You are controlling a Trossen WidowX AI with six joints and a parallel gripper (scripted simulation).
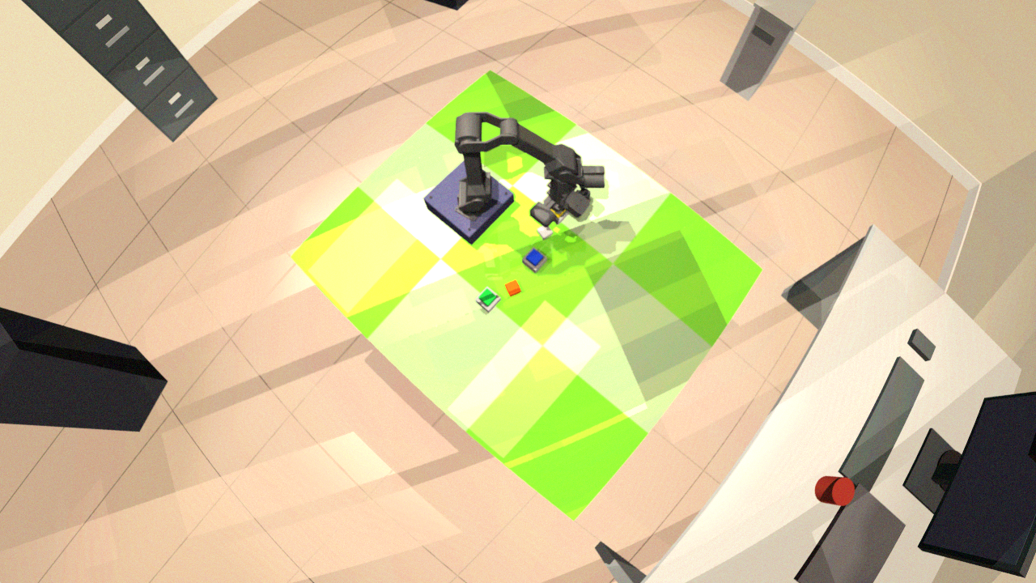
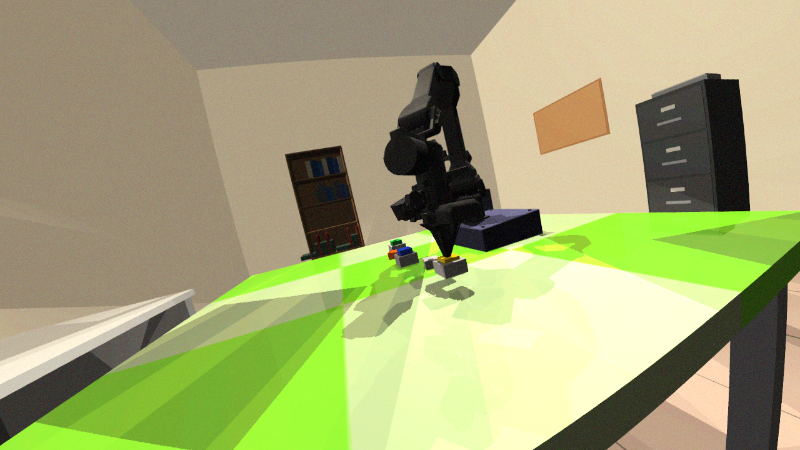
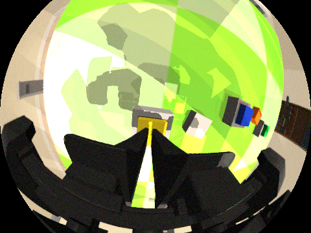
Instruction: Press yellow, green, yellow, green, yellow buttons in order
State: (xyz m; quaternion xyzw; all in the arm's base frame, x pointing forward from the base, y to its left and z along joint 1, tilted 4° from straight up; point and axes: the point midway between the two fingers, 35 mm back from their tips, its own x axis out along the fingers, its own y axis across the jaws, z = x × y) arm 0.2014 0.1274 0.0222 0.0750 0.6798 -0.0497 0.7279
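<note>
The yellow button lies 10 mm below my gripper tip. Round my gripper tip: blue button (160 mm to the right, 10 mm ahead); orange block (250 mm to the right, 20 mm below, 10 mm ahead); grey block (70 mm to the right, 20 mm below).
</note>
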